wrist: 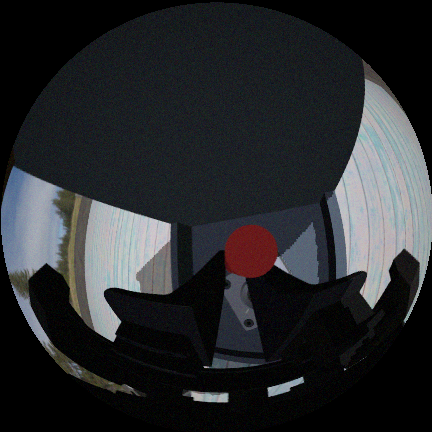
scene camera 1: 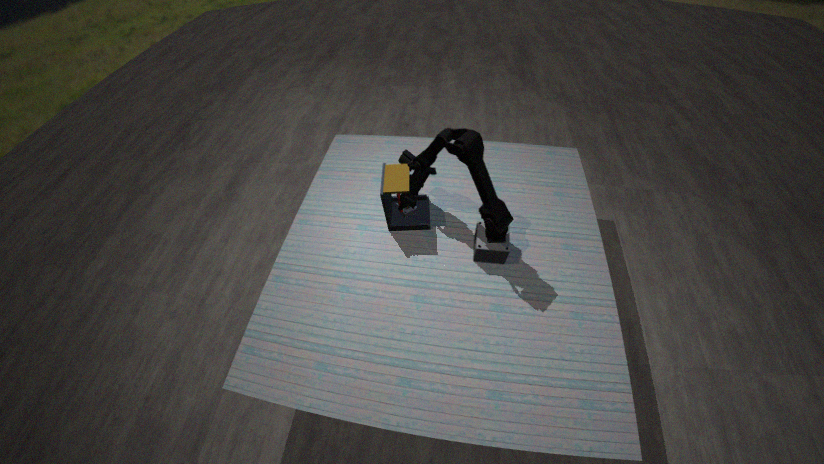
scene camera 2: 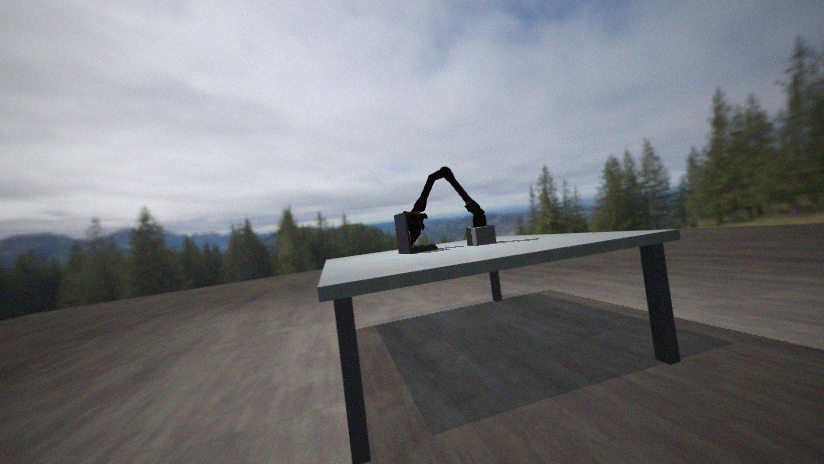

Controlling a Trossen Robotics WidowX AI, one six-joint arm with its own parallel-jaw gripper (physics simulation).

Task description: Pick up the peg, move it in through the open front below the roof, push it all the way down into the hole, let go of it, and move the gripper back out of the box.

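Seen in the pictures: gripper, fingertip midpoint: (scene camera 1: 399, 208) (scene camera 2: 410, 244); arm's base, link origin: (scene camera 1: 495, 234) (scene camera 2: 480, 226).
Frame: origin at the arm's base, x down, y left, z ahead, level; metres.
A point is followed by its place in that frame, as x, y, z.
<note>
The red peg (scene camera 1: 399, 199) @(0.008, -0.174, 0.358) (scene camera 2: 410, 236) (wrist: 251, 251) shows its round end in the wrist view; the rest of its shaft is hidden. My gripper (scene camera 1: 407, 202) @(0.051, -0.161, 0.361) (wrist: 234, 255) @(0.051, -0.161, 0.361) is shut on it, inside the open front of the dark box (scene camera 1: 410, 223) @(0.092, -0.116, 0.317) (scene camera 2: 402, 233) @(-0.015, -0.148, 0.408), below the yellow roof (scene camera 1: 396, 178) @(-0.125, -0.159, 0.354). A grey plate (wrist: 241, 309) @(0.061, -0.163, 0.318) with screws lies on the box floor beyond the fingers. A curved rim of its hole shows partly between the fingers in the wrist view. Whether the peg's lower end is in the hole cannot be told.
The box's tall dark wall (wrist: 200, 110) fills the upper wrist view, close to the gripper. Low side rims (wrist: 183, 250) @(0.076, -0.095, 0.367) (wrist: 327, 240) @(0.085, -0.235, 0.366) border the box floor. The arm's base block (scene camera 1: 491, 252) @(0.020, 0.062, 0.019) (scene camera 2: 481, 235) @(0.048, 0.059, 0.042) stands to the right on the striped table top (scene camera 1: 415, 345) @(0.098, 0.366, 0.279).
</note>
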